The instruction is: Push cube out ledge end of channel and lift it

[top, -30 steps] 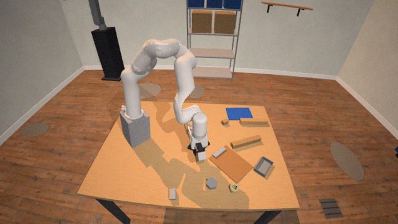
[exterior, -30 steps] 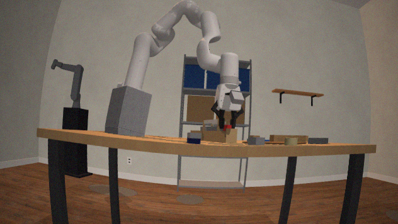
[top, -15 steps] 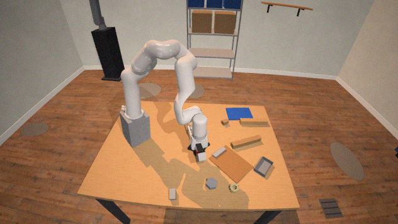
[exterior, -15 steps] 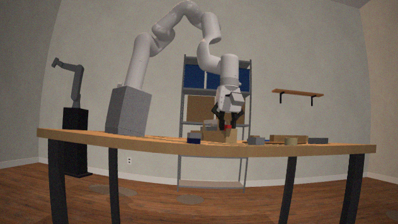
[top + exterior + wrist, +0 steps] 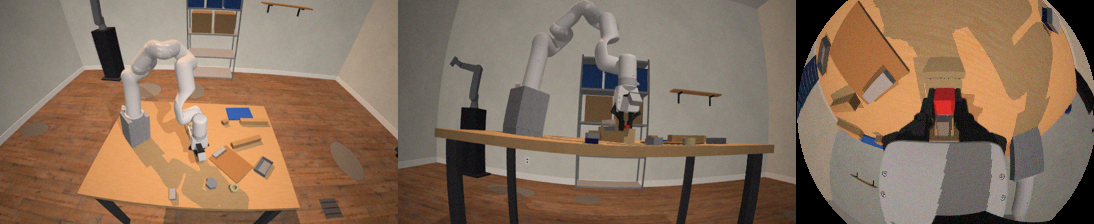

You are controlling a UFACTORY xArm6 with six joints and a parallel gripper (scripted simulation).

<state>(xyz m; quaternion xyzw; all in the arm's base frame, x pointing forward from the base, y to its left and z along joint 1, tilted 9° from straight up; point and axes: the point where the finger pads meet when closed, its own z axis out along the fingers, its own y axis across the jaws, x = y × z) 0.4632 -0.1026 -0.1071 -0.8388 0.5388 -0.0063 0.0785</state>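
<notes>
Right now my hand is 6 cm past the wooden channel, 12 cm to the right of it and 1 cm above it. Also, from my hand: brown block: 15 cm ahead, 35 cm to the left, 5 cm below; then grey hexagonal block: 10 cm ahead, 17 cm to the right, 5 cm below; then small red cube: 1 cm below.
</notes>
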